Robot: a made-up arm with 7 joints. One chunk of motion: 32 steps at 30 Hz.
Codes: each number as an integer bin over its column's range. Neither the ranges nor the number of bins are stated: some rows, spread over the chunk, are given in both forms.
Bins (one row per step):
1: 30 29 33 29 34 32 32
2: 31 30 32 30 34 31 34
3: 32 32 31 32 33 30 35
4: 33 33 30 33 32 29 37
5: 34 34 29 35 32 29 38
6: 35 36 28 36 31 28 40
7: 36 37 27 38 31 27 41
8: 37 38 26 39 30 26 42
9: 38 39 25 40 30 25 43
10: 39 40 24 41 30 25 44
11: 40 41 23 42 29 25 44
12: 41 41 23 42 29 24 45
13: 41 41 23 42 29 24 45
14: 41 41 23 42 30 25 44
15: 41 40 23 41 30 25 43
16: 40 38 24 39 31 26 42
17: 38 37 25 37 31 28 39
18: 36 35 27 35 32 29 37
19: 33 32 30 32 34 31 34
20: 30 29 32 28 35 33 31
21: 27 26 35 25 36 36 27
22: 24 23 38 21 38 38 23
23: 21 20 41 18 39 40 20
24: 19 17 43 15 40 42 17
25: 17 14 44 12 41 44 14
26: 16 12 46 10 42 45 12
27: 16 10 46 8 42 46 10
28: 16 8 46 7 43 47 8
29: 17 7 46 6 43 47 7
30: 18 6 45 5 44 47 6
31: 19 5 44 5 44 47 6
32: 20 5 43 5 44 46 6
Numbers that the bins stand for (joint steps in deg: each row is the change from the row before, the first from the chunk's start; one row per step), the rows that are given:
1: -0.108 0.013 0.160 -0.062 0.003 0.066 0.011
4: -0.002 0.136 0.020 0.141 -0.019 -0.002 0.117
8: 0.138 0.290 -0.165 0.445 -0.042 -0.070 0.223
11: 0.243 0.383 -0.304 0.597 -0.053 -0.093 0.266
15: 0.278 0.352 -0.304 0.546 -0.042 -0.093 0.245
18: 0.103 0.198 -0.119 0.242 -0.019 -0.002 0.117
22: -0.318 -0.172 0.391 -0.467 0.048 0.203 -0.181
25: -0.564 -0.449 0.669 -0.922 0.082 0.339 -0.372
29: -0.564 -0.664 0.762 -1.226 0.105 0.407 -0.521
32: -0.458 -0.726 0.623 -1.277 0.116 0.384 -0.542
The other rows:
2: -0.073 0.044 0.113 -0.011 0.003 0.044 0.053
3: -0.037 0.105 0.067 0.090 -0.008 0.021 0.074
5: 0.033 0.167 -0.026 0.242 -0.019 -0.002 0.138
6: 0.068 0.229 -0.072 0.293 -0.031 -0.024 0.181
7: 0.103 0.259 -0.119 0.394 -0.031 -0.047 0.202
9: 0.173 0.321 -0.211 0.495 -0.042 -0.093 0.245
10: 0.208 0.352 -0.258 0.546 -0.042 -0.093 0.266
12: 0.278 0.383 -0.304 0.597 -0.053 -0.115 0.287
13: 0.278 0.383 -0.304 0.597 -0.053 -0.115 0.287
14: 0.278 0.383 -0.304 0.597 -0.042 -0.093 0.266
16: 0.243 0.290 -0.258 0.445 -0.031 -0.070 0.223
17: 0.173 0.259 -0.211 0.343 -0.031 -0.024 0.160
19: -0.002 0.105 0.020 0.090 0.003 0.044 0.053
20: -0.108 0.013 0.113 -0.112 0.014 0.089 -0.011
21: -0.213 -0.079 0.252 -0.264 0.026 0.157 -0.096
23: -0.423 -0.264 0.530 -0.619 0.060 0.248 -0.245
24: -0.493 -0.357 0.623 -0.770 0.071 0.293 -0.308
26: -0.599 -0.510 0.762 -1.024 0.093 0.361 -0.415
27: -0.599 -0.572 0.762 -1.125 0.093 0.384 -0.457
28: -0.599 -0.634 0.762 -1.176 0.105 0.407 -0.500
30: -0.529 -0.695 0.716 -1.277 0.116 0.407 -0.542
31: -0.493 -0.726 0.669 -1.277 0.116 0.407 -0.542

